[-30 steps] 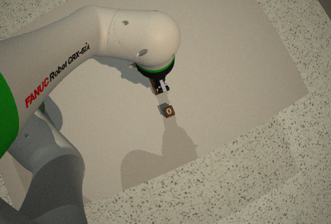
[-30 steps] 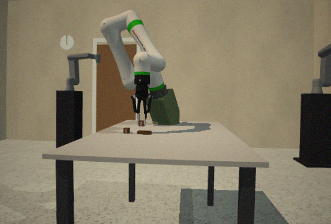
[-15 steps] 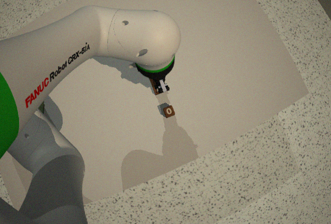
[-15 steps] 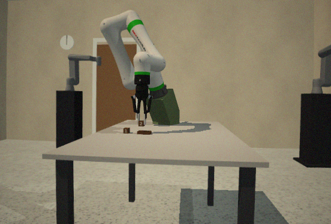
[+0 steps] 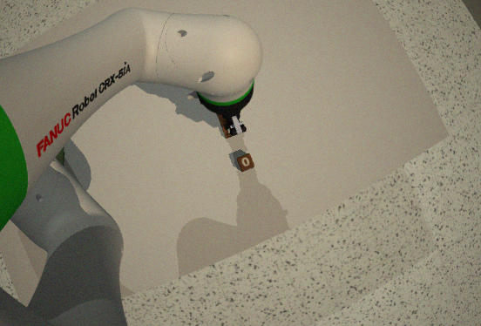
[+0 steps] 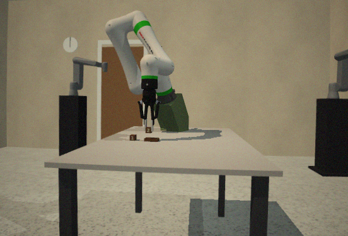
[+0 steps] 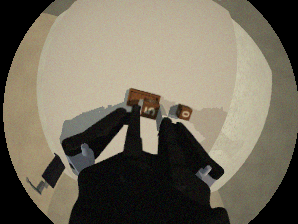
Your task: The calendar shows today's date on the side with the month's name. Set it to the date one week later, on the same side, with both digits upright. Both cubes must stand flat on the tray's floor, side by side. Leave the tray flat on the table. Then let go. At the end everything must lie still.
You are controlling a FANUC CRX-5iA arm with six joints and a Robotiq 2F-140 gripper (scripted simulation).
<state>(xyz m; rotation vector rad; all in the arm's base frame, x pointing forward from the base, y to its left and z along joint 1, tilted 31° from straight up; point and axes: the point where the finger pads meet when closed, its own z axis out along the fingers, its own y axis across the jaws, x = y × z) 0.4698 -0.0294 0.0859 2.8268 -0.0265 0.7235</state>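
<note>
My hand is 80 mm above the brown tray and 20 mm to the right of it.
</note>
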